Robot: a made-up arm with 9 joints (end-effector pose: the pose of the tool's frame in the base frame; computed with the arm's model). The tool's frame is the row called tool.
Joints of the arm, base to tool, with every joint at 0 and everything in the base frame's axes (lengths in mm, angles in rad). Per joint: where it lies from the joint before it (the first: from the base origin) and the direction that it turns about. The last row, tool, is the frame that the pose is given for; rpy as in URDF.
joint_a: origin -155 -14 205 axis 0 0 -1
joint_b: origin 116 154 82 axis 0 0 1
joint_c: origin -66 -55 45 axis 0 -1 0
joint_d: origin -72 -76 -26 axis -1 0 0
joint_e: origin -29 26 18 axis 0.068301 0.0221 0.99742
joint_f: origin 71 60 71 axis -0.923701 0.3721 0.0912
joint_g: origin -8 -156 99 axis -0.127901 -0.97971 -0.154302
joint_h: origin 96 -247 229 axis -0.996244 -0.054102 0.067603
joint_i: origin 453 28 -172 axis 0.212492 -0.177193 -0.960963
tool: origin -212 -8 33 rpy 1.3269 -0.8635 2.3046
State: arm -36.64 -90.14 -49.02 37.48 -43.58 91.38 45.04 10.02 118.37
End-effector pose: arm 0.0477 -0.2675 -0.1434 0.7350 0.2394 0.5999 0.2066
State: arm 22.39 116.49 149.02 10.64 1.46 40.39 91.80 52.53 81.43
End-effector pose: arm -0.1174 -0.4456 -0.1998 0.3027 -0.2191 -0.9239 -0.0819
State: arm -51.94 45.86 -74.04 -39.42 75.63 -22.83 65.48 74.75 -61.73
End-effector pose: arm 0.4686 0.4298 -0.0558 0.6440 0.0514 -0.7244 -0.2405
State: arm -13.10 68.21 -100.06 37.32 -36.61 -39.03 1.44 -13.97 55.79
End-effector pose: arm 0.2825 0.4720 0.1947 0.1969 0.4879 0.6611 0.5349
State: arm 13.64 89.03 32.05 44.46 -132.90 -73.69 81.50 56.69 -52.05
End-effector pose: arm -0.0860 0.2091 -0.3655 0.6644 0.3459 -0.4983 0.4366
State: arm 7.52 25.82 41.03 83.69 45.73 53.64 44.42 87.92 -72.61
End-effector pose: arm -0.0603 0.8982 -0.0229 0.5551 -0.1142 0.3507 -0.7455
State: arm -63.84 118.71 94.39 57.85 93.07 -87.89 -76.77 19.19 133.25
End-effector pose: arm -0.6005 -0.1116 -0.1669 0.6702 0.1910 -0.4924 -0.5214
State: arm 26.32 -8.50 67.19 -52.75 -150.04 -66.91 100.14 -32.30 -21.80
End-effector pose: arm -0.1109 0.5003 0.3413 0.9227 0.0650 -0.2724 -0.2648
